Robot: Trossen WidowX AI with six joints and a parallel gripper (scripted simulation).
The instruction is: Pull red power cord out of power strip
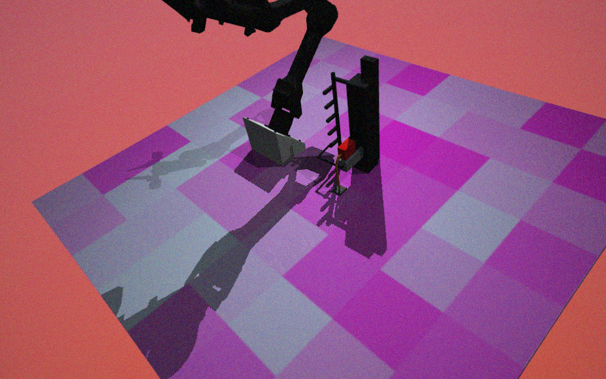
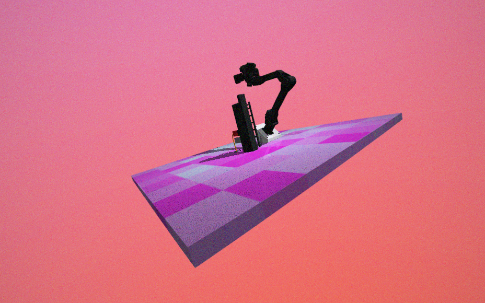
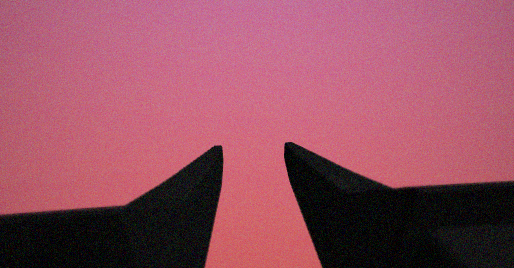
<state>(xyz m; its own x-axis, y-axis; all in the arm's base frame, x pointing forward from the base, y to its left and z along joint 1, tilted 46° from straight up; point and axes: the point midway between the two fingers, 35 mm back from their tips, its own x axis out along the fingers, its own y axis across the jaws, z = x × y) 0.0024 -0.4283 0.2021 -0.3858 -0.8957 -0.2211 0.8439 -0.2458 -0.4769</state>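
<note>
The red plug is 40 cm below my gripper tip, 33 cm ahead of it and 24 cm to the left of it.
</note>
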